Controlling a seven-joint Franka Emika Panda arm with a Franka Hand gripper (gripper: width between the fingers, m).
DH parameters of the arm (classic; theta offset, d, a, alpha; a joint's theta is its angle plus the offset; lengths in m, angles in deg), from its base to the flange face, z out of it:
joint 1: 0 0.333 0 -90
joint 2: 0 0 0 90
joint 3: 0 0.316 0.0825 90
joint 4: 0 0 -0.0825 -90
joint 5: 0 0.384 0 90
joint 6: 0 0 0.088 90
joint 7: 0 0.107 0 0
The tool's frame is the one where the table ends.
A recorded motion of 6 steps. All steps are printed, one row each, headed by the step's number.
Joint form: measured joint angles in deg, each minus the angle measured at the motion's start. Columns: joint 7, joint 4, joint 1, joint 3, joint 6, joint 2, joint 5.
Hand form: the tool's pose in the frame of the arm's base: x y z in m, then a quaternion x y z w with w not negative. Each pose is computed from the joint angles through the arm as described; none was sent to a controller.
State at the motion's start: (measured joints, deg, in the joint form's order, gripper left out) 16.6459 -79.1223 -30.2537 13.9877 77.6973 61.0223 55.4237
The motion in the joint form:
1: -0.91 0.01 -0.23 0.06 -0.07 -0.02 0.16
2: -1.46 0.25 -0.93 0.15 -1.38 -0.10 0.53
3: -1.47 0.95 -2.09 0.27 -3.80 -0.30 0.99
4: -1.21 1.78 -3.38 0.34 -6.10 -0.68 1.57
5: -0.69 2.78 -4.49 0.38 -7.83 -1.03 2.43
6: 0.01 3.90 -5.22 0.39 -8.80 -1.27 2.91
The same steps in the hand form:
1: 0.6253 -0.1073 0.1144 -0.63337 0.33091 0.43048 0.55139
2: 0.6243 -0.1134 0.1191 -0.62961 0.32340 0.42949 0.56084
3: 0.6233 -0.1246 0.1293 -0.62297 0.31360 0.43117 0.57242
4: 0.6228 -0.1386 0.1420 -0.61696 0.30609 0.43014 0.58365
5: 0.6240 -0.1522 0.1549 -0.61176 0.30205 0.42598 0.59418
6: 0.6264 -0.1631 0.1656 -0.61075 0.30140 0.42101 0.59908

